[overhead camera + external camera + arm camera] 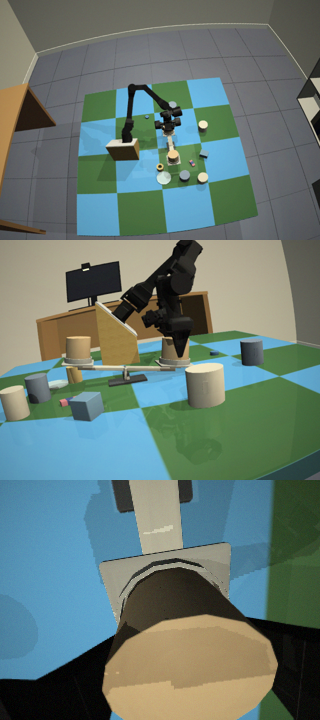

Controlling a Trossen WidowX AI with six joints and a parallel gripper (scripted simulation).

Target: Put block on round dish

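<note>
My gripper tip is 16 cm past the blue disc, 15 cm to the right of it and 4 cm above it. Also, from my gripper tip: grey block: 1 cm below; pink-and-blue piece: 16 cm ahead, 28 cm to the right, 4 cm below; blue-grey cube: 25 cm ahead, 22 cm to the right, 3 cm below.
</note>
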